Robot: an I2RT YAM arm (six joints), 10 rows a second.
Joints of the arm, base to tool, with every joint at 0 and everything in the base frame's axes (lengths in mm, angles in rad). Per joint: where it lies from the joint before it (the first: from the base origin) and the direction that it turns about. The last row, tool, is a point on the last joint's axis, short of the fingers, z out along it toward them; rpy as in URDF.
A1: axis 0 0 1 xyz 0 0 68
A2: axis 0 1 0 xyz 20 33.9 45.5
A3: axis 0 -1 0 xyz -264 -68.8 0
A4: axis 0 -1 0 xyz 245 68.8 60
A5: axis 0 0 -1 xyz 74 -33.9 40.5
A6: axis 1 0 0 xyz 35.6 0 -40.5
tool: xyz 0 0 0 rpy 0 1.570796 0
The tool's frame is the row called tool.
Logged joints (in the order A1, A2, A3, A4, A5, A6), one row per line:
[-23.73, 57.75, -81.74, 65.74, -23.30, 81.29]
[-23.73, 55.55, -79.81, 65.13, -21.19, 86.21]
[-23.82, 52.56, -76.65, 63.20, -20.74, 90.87]
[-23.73, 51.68, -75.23, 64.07, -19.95, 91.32]
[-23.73, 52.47, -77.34, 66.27, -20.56, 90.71]
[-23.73, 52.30, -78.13, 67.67, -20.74, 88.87]
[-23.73, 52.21, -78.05, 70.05, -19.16, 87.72]
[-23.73, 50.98, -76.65, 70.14, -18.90, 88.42]
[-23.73, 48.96, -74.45, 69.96, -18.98, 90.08]
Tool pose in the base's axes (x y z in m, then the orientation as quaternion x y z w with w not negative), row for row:
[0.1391, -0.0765, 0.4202, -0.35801, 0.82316, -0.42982, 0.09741]
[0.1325, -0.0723, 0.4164, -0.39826, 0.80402, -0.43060, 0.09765]
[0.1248, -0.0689, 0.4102, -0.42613, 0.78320, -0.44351, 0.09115]
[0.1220, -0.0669, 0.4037, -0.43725, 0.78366, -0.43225, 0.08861]
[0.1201, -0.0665, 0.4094, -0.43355, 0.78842, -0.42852, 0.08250]
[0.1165, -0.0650, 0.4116, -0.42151, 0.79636, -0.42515, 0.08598]
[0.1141, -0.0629, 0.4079, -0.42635, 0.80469, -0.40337, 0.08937]
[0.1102, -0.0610, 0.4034, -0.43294, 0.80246, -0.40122, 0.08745]
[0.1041, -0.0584, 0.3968, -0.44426, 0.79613, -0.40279, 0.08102]
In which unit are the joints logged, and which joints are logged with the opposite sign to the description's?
The joints are logged in degrees. Opposite sign: A3, A4, A5, A6.
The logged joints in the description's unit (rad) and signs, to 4 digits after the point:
[-0.4142, 1.0079, 1.4266, -1.1474, 0.4067, -1.4188]
[-0.4142, 0.9695, 1.3929, -1.1367, 0.3698, -1.5046]
[-0.4157, 0.9173, 1.3378, -1.1030, 0.3620, -1.5860]
[-0.4142, 0.9020, 1.3130, -1.1182, 0.3482, -1.5938]
[-0.4142, 0.9158, 1.3498, -1.1566, 0.3588, -1.5832]
[-0.4142, 0.9128, 1.3636, -1.1811, 0.3620, -1.5511]
[-0.4142, 0.9112, 1.3622, -1.2226, 0.3344, -1.5310]
[-0.4142, 0.8898, 1.3378, -1.2242, 0.3299, -1.5432]
[-0.4142, 0.8545, 1.2994, -1.2210, 0.3313, -1.5722]

